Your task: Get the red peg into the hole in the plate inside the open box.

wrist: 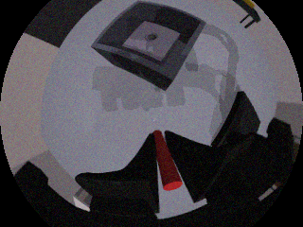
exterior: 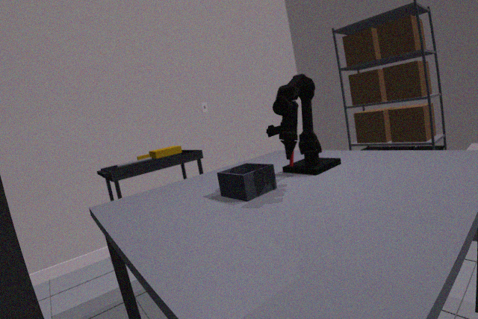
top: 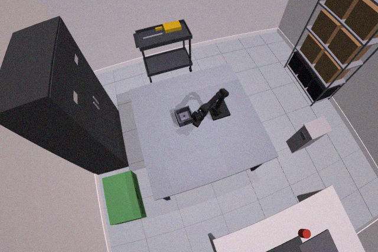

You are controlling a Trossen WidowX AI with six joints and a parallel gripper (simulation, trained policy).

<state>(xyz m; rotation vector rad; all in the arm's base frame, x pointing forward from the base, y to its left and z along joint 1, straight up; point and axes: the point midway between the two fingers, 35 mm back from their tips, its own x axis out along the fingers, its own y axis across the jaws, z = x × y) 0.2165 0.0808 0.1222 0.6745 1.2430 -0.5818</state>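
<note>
The pale plate is 110 mm ahead of my gripper tip, 140 mm to the right of it and 70 mm below it. From my gripper tip the other things lie so: red peg: 10 mm behind, 10 mm to the left, 10 mm above; then dark box: 110 mm ahead, 140 mm to the right, 90 mm below.
</note>
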